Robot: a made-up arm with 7 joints. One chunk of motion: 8 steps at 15 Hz.
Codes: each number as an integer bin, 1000 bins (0 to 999) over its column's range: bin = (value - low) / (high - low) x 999, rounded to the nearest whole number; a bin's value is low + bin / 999 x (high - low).
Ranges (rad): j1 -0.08..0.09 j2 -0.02..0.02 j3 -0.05..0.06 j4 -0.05..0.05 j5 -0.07..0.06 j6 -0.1..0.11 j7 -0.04..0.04
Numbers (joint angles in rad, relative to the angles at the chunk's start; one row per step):
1: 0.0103 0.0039 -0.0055 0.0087 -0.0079 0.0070 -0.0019
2: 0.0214 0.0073 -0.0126 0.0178 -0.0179 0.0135 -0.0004
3: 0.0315 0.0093 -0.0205 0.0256 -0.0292 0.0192 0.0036
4: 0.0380 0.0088 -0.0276 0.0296 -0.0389 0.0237 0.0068
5: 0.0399 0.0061 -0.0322 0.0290 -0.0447 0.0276 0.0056
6: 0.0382 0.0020 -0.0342 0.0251 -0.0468 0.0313 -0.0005
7: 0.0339 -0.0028 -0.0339 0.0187 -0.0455 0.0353 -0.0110
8: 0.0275 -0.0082 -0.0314 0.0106 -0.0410 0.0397 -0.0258
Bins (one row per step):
1: 531 597 404 586 477 509 476
2: 596 682 340 677 400 540 495
3: 655 732 268 755 314 567 544
4: 693 719 203 795 239 588 584
5: 705 652 162 789 194 607 569
6: 695 549 143 750 178 625 493
7: 669 430 146 686 188 644 362
8: 632 295 169 605 223 665 177

